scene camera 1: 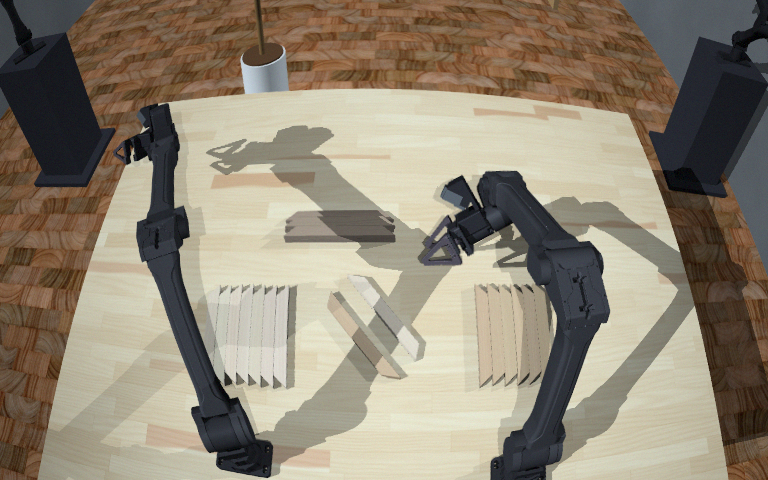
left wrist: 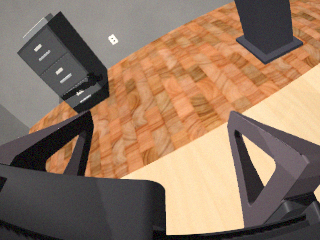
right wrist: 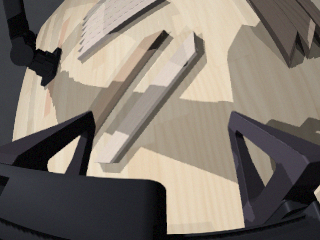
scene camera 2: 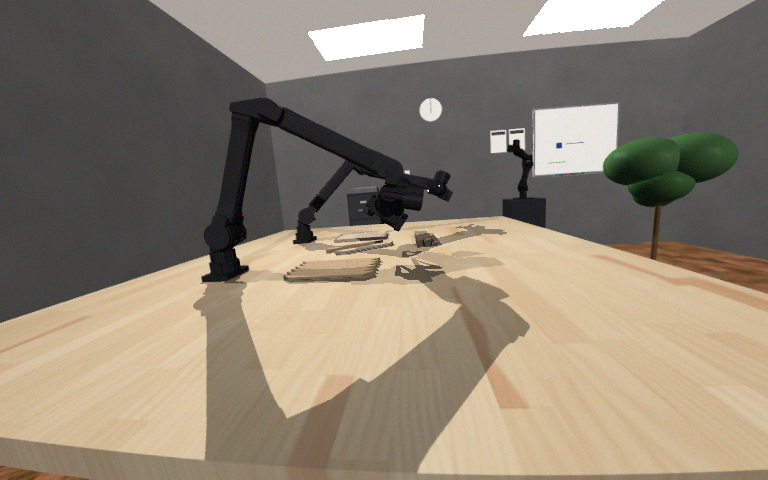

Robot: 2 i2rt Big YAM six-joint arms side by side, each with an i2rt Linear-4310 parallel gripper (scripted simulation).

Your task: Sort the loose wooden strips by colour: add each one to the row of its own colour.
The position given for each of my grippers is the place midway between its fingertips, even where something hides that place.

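My left gripper (left wrist: pixel 160 118) is visible, as is my right gripper (scene camera 1: pixel 424 254) (right wrist: pixel 161 118). A tan strip (scene camera 1: pixel 349 325) (right wrist: pixel 148 45) is visible too; in the left wrist view the strip is out of frame.
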